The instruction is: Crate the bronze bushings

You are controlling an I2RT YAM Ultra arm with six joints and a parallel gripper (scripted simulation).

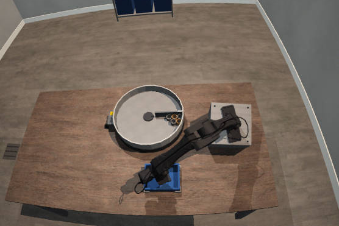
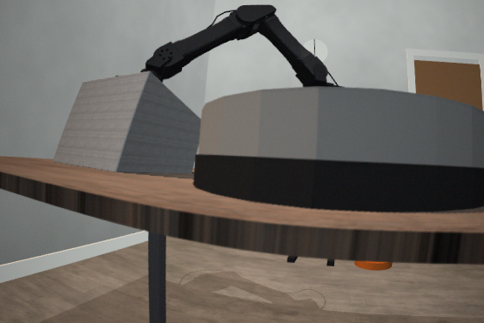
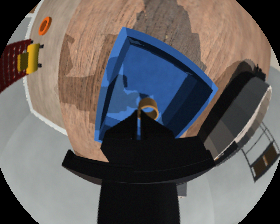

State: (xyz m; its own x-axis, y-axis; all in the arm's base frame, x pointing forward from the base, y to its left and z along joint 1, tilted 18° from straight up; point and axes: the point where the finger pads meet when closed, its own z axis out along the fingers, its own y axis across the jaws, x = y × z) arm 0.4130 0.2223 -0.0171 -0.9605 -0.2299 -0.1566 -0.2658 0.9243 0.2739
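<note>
The blue crate lies 20 mm below my hand and 10 mm to the right of it. Round my hand: grey turntable 400 mm to the right, 40 mm ahead, 10 mm above.
</note>
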